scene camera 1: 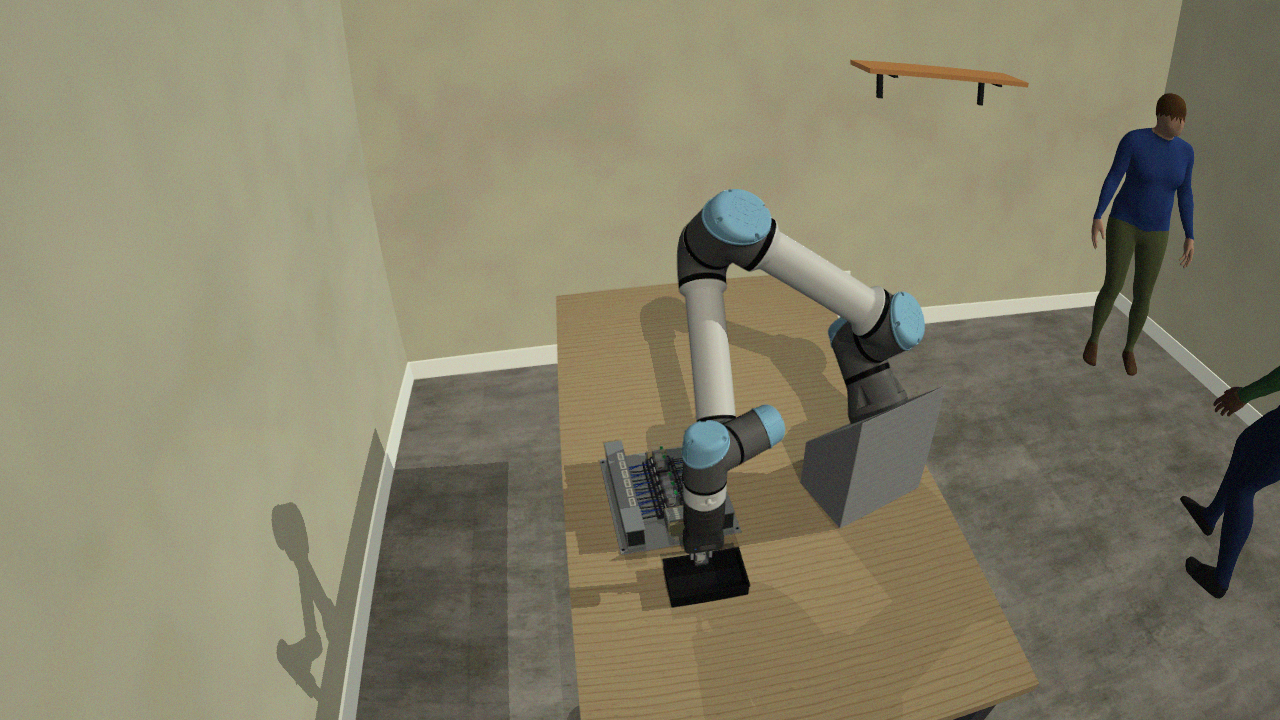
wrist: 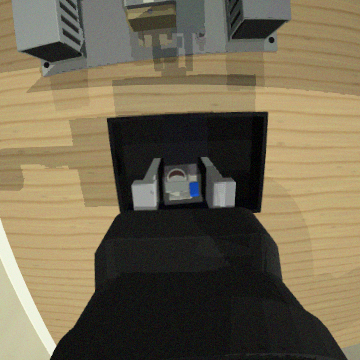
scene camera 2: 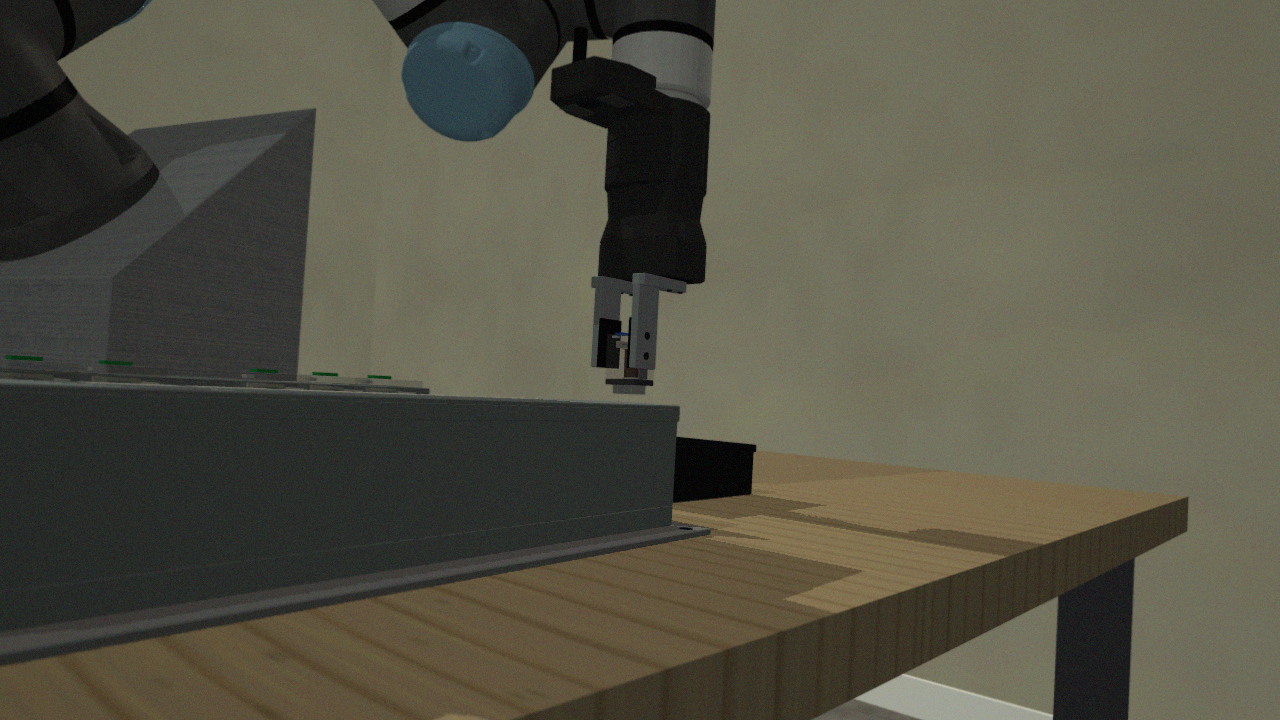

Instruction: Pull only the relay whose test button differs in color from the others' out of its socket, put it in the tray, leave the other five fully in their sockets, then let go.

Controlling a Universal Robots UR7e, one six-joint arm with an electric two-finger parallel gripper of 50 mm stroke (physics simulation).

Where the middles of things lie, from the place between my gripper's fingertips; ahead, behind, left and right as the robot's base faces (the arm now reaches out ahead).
Labels:
My hand is 270 mm to the left of the panel (scene camera 1: 657, 536) and 80 mm above it.

